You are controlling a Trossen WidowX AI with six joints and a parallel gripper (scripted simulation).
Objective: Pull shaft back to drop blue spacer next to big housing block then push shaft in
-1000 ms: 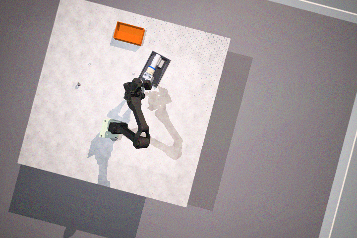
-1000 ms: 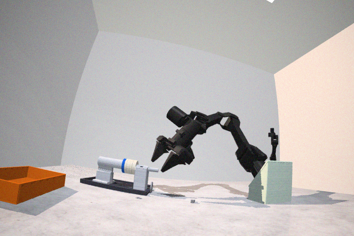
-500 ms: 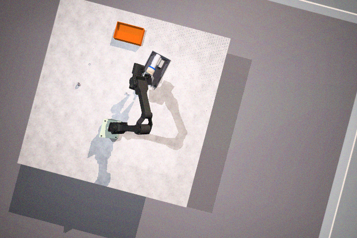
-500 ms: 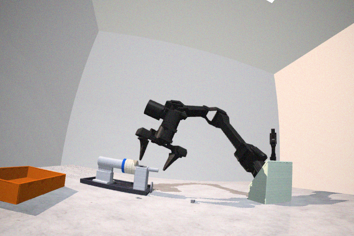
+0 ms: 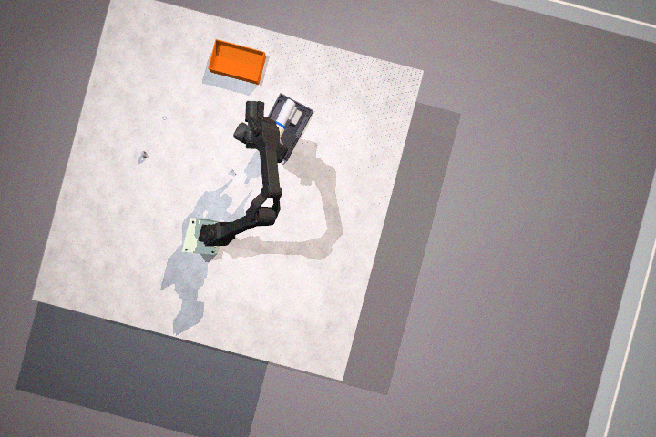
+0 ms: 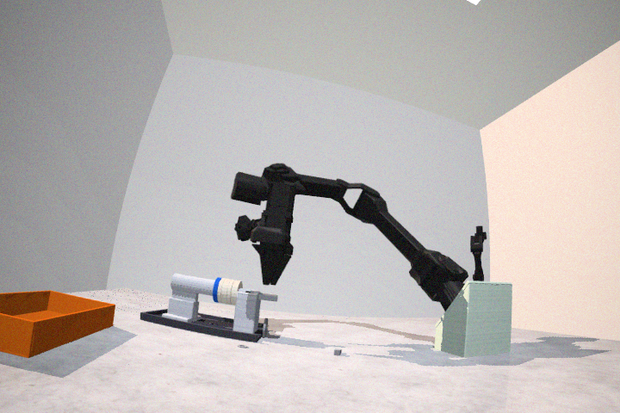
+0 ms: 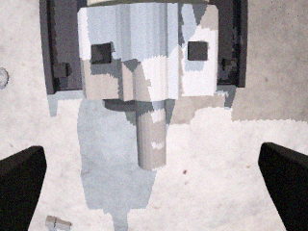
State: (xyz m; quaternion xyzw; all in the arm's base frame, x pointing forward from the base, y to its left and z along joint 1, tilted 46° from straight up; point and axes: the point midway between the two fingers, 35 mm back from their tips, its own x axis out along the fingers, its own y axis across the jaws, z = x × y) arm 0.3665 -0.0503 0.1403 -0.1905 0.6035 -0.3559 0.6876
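My gripper tip is 80 mm short of the shaft, 20 mm to the left of it and 20 mm above it. The rest, counted from my gripper tip: blue spacer (100 mm ahead, 20 mm to the right, 30 mm below); orange bin (320 mm ahead, 210 mm to the left, 90 mm below); dark bit (110 mm behind, 130 mm to the left, 100 mm below).
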